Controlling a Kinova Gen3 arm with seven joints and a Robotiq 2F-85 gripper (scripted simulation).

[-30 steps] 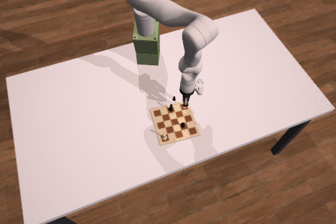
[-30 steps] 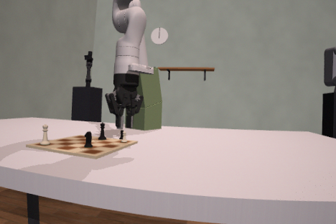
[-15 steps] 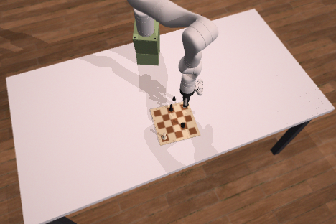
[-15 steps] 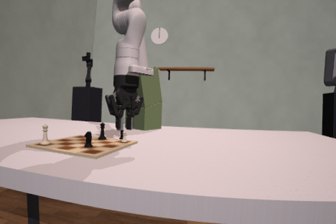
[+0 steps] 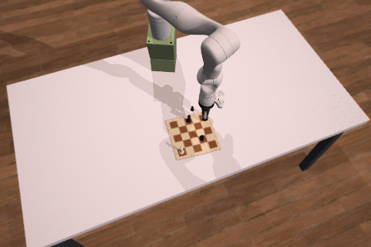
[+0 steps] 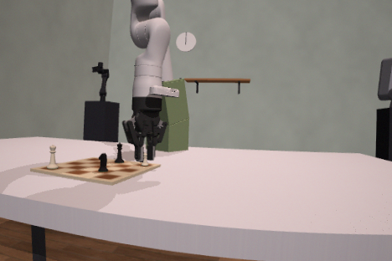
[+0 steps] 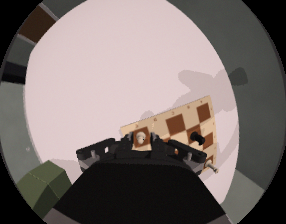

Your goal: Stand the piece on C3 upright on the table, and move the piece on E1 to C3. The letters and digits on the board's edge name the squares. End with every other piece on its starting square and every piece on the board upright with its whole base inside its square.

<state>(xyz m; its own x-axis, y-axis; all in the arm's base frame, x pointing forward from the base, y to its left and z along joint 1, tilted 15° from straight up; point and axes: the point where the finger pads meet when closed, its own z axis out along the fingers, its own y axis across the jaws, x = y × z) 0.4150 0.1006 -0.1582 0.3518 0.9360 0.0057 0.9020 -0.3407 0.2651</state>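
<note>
My gripper is now 20 mm above the white pawn. The rest, counted from my hand: black pawn (70 mm behind, 40 mm to the right, 20 mm below); then black piece (10 mm behind, 80 mm to the right); then chessboard (70 mm ahead, 80 mm to the right, 30 mm below).
</note>
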